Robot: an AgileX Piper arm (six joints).
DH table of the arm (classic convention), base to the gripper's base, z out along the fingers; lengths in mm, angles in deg. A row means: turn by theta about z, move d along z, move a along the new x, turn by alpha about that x. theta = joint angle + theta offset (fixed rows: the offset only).
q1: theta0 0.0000; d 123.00; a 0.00; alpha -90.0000
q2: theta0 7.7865; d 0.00; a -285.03; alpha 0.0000
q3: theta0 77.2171; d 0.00; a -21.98; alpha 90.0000
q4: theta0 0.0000; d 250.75; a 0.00; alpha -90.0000
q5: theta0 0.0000; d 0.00; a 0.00; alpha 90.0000
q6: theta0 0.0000; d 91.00; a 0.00; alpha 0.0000
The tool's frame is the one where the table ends.
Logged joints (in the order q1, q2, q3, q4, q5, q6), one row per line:
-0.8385 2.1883 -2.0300 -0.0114 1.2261 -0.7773
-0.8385 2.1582 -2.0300 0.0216 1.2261 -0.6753
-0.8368 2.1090 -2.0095 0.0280 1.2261 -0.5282
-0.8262 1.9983 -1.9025 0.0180 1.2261 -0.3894
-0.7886 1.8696 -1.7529 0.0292 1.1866 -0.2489
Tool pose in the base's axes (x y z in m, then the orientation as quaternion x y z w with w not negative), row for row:
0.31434 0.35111 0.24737 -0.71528 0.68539 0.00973 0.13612
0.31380 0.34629 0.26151 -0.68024 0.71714 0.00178 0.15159
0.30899 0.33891 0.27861 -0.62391 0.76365 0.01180 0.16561
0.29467 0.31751 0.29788 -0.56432 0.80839 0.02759 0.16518
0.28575 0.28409 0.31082 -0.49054 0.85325 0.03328 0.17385
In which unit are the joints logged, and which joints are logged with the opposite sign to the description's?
The joints are logged in radians. Opposite sign: q1, q4.
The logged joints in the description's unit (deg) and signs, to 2 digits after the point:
48.04 125.38 -116.31 0.65 70.25 -44.54
48.04 123.66 -116.31 -1.24 70.25 -38.69
47.95 120.84 -115.14 -1.60 70.25 -30.26
47.34 114.49 -109.01 -1.03 70.25 -22.31
45.18 107.12 -100.43 -1.67 67.99 -14.26

